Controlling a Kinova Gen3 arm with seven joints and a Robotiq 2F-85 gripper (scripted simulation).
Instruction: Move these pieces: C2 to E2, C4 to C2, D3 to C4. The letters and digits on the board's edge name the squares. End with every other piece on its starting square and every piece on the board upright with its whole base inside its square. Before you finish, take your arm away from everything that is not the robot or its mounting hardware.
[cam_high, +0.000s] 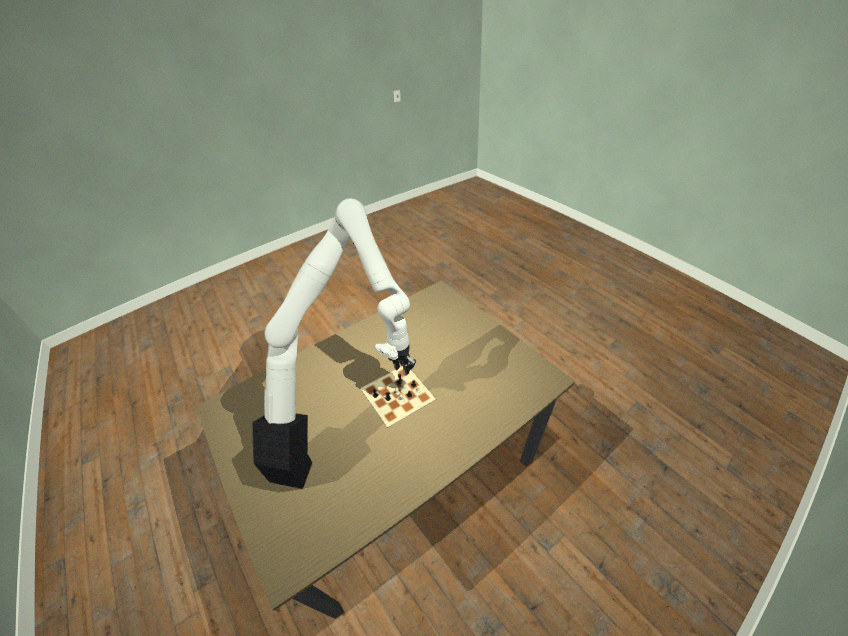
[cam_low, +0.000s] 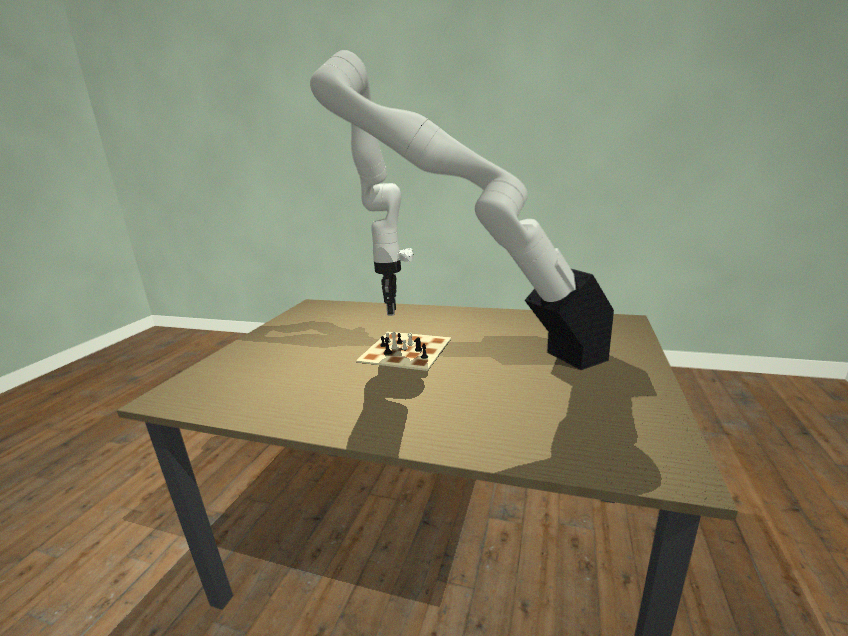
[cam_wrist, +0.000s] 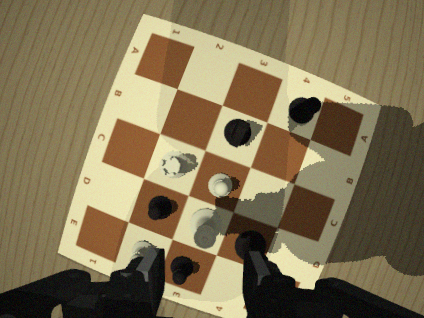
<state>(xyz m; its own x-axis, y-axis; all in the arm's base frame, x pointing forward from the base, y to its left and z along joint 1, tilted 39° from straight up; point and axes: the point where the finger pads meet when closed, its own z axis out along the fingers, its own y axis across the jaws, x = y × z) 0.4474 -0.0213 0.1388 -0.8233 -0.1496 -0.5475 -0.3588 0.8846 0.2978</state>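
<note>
Right now the chessboard is 30 mm behind my hand and 130 mm below it. Also, from my hand: black knight (70 mm behind, 10 mm to the right, 120 mm below).
</note>
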